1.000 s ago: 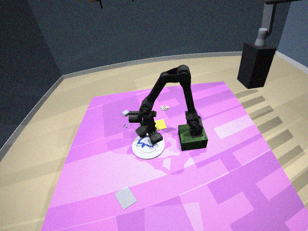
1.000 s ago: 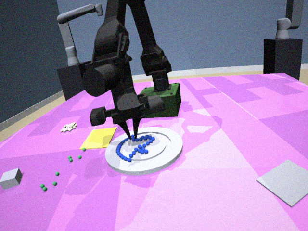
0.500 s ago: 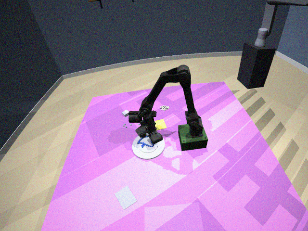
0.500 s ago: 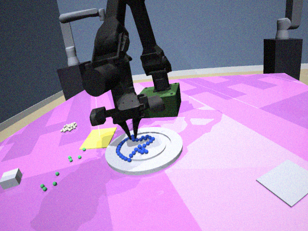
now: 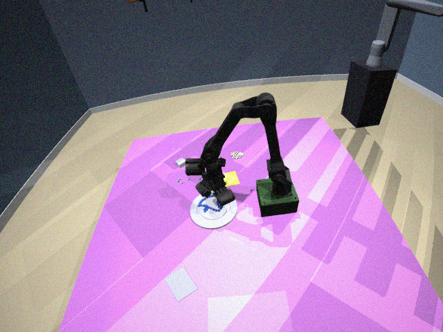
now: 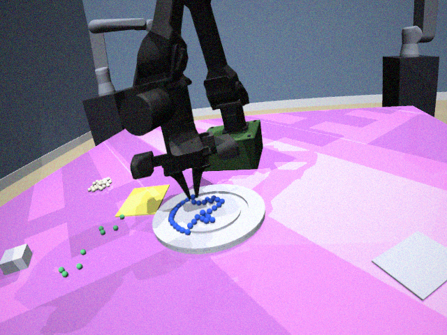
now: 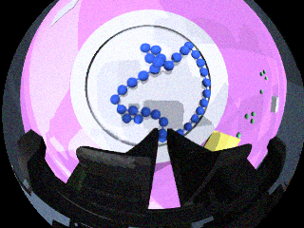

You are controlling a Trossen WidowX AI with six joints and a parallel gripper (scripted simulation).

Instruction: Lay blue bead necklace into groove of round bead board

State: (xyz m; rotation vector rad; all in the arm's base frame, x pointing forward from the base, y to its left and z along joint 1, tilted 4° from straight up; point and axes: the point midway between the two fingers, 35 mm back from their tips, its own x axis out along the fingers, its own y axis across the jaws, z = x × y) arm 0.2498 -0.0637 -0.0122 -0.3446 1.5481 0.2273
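The round white bead board is 3 cm ahead of my gripper tip, 3 cm to the left of it and 1 cm below it. From my gripper tip the other things lie so: yellow sheet (4 cm behind, 13 cm to the right, 2 cm below); grey tile (18 cm ahead, 34 cm to the left, 2 cm below); cube (18 cm ahead, 30 cm to the right, 1 cm below).
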